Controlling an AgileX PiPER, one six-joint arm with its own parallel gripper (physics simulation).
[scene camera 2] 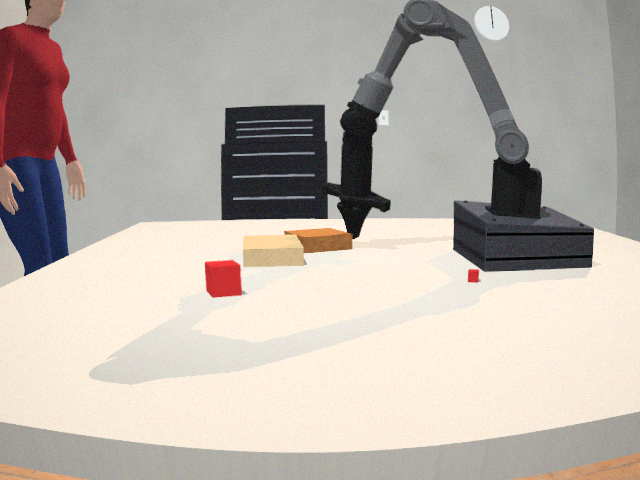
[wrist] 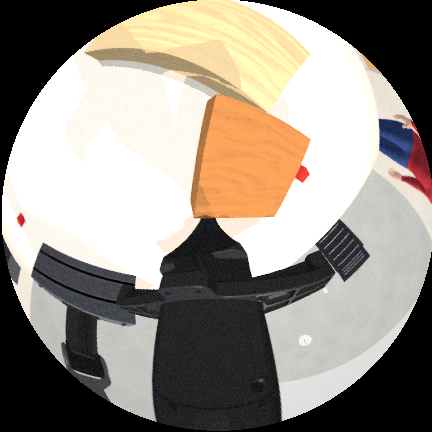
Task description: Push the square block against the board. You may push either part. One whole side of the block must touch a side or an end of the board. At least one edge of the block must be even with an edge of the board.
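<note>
The orange-brown square block (scene camera 2: 325, 240) (wrist: 247, 165) lies flat behind the pale wood board (scene camera 2: 273, 255) (wrist: 225, 35) in the scene view. In the wrist view, one side of the block faces a long side of the board near the board's corner, and part of the block reaches past that corner. They are touching or almost touching; I cannot tell whether the sides meet along their whole length. My gripper (scene camera 2: 354, 236) (wrist: 210, 221) is shut and empty, pointing down, its tip at the block's side away from the board.
A larger red cube (scene camera 2: 223, 279) stands in front of the board. A small red cube (scene camera 2: 473, 275) (wrist: 20, 219) lies near the robot base (scene camera 2: 537, 248) (wrist: 82, 277). Another red cube (wrist: 302, 173) shows beside the block. A person (scene camera 2: 36, 98) stands at the left.
</note>
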